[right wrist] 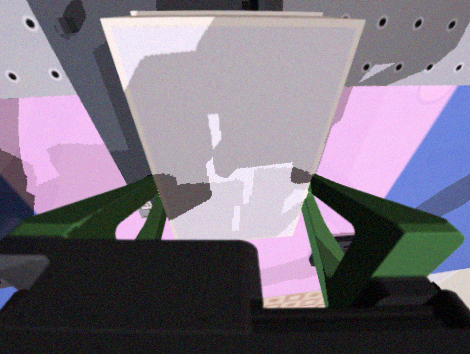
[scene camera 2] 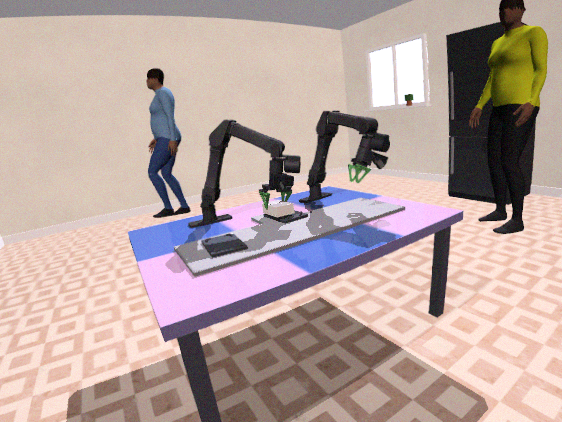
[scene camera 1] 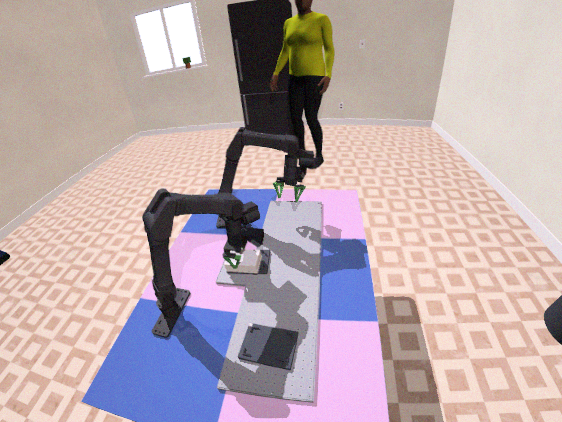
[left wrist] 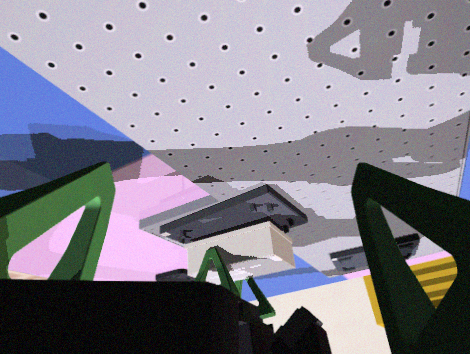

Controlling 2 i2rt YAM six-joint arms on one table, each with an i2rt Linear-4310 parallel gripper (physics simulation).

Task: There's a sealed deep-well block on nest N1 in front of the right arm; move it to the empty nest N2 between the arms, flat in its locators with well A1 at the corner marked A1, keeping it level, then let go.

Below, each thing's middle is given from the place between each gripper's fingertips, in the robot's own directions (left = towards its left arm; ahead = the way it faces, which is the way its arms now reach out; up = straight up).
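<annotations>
White deep-well block (right wrist: 233,111): from my left hand, 70 mm below, 130 mm behind, 320 mm to the right. My right gripper 2 cm short of the block.
</annotations>
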